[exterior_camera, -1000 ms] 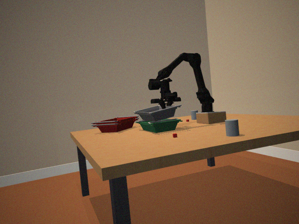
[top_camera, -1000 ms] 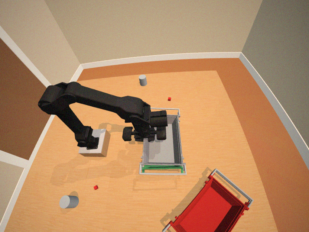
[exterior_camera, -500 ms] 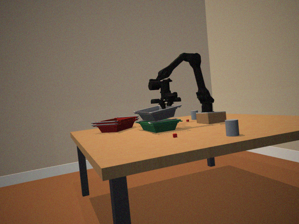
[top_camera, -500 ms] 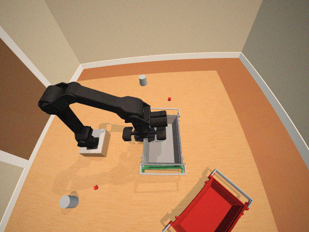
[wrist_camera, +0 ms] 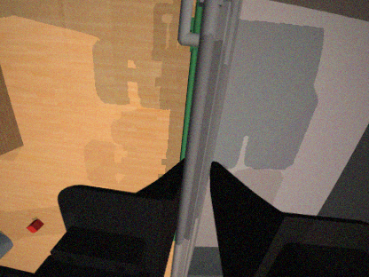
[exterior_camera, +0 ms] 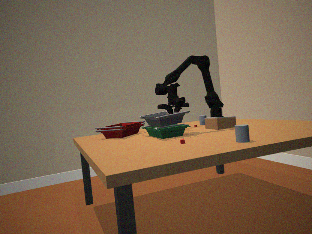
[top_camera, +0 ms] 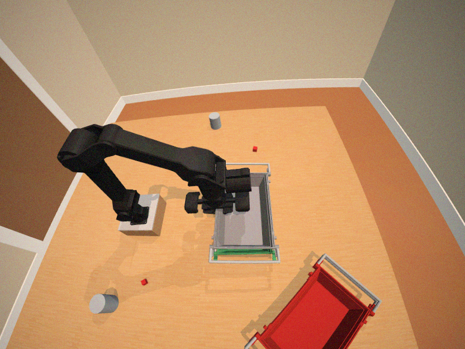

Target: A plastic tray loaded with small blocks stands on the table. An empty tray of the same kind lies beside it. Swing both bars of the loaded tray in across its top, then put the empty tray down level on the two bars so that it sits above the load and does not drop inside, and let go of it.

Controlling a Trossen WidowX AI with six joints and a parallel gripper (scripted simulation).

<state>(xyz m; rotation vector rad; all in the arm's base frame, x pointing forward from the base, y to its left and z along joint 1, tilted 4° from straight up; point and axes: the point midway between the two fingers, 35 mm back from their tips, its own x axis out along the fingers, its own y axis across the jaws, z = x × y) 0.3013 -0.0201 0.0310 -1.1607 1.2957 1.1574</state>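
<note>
The grey tray is 70 mm ahead of my gripper tip and 30 mm above it. Round my gripper tip: red block 280 mm behind, 190 mm to the right, 80 mm below.
</note>
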